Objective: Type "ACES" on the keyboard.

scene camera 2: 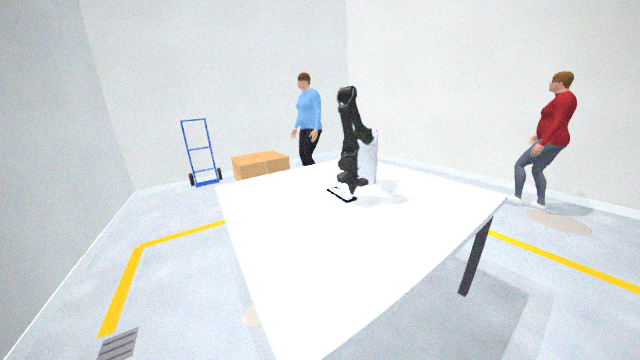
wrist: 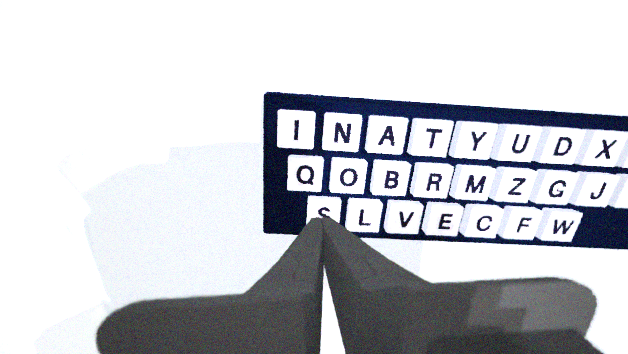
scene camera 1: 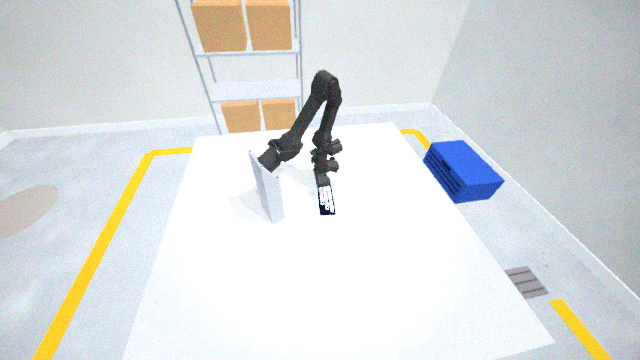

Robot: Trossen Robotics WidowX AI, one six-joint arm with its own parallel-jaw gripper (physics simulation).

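Frame: origin at the arm's base, x ahead, y left, z up, level; centimetres.
Where they show: gripper, fingertip midpoint: [scene camera 2: 352,194] [wrist: 320,226]; arm's base, origin of the base link: [scene camera 2: 367,138] [scene camera 1: 264,165].
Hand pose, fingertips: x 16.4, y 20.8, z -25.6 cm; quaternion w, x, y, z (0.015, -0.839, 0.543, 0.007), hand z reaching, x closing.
Things, the pixels of their top centre, and the offset from my fingertips. Level surfaces: height alone.
- dark blue keyboard, middle of its top: [wrist: 485,185] [scene camera 1: 325,195] [scene camera 2: 340,192] dx +4.4, dy -6.5, dz -0.9 cm
- S key, middle of its top: [wrist: 323,215] dx +0.1, dy -0.1, dz -0.9 cm
- E key, middle of its top: [wrist: 444,221] dx +2.1, dy -5.7, dz -0.9 cm
- C key, middle of its top: [wrist: 484,223] dx +2.7, dy -7.6, dz -0.9 cm
- white table, its level: dz -2.7 cm
The dark blue keyboard [scene camera 1: 327,211] [scene camera 2: 342,195] [wrist: 280,200] with white letter keys lies on the table. In the wrist view its right end is cut off. My gripper [wrist: 320,226] is shut with nothing between the fingers. Its tips are over the lower part of the S key [wrist: 325,206], at the left end of the bottom row, and hide part of it. I cannot tell whether they touch it. The A key [wrist: 386,135] is in the top row. The E key [wrist: 444,221] and the C key [wrist: 483,223] are side by side in the bottom row.
A white upright panel [scene camera 1: 268,192] [scene camera 2: 368,162] stands by the arm's base on the white table [scene camera 1: 320,290] [scene camera 2: 320,260]. Around the table are a shelf rack [scene camera 1: 255,91], a blue box [scene camera 1: 467,170], a blue hand truck [scene camera 2: 199,148], cardboard boxes [scene camera 2: 260,165] and two people [scene camera 2: 308,107] [scene camera 2: 557,120].
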